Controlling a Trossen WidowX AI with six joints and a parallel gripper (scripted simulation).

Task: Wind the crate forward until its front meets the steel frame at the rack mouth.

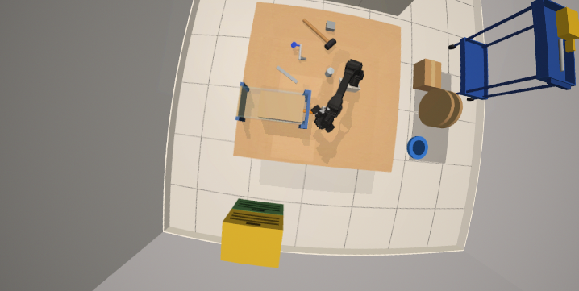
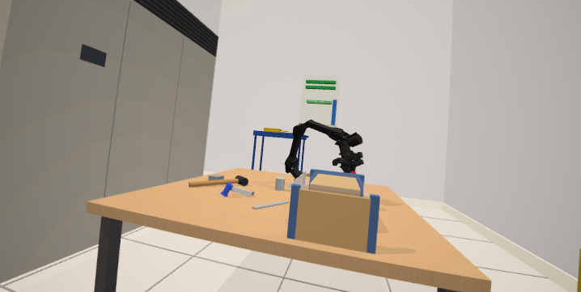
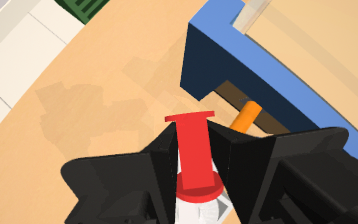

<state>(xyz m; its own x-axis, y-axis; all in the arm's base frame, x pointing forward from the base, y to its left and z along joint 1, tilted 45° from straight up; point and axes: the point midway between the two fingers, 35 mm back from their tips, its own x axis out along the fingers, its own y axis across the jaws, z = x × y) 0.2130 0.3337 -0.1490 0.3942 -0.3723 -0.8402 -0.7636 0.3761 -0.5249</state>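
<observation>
The red-knobbed crank handle lies 40 mm to the right of my gripper tip, 40 mm behind it and 30 mm below it. From my gripper tip the other things lie so: blue steel frame: 80 mm ahead, 70 mm to the right, 20 mm below; then red grip: 20 mm to the right, 10 mm behind; then hand winch: 100 mm to the right, 100 mm below, 100 mm behind.
</observation>
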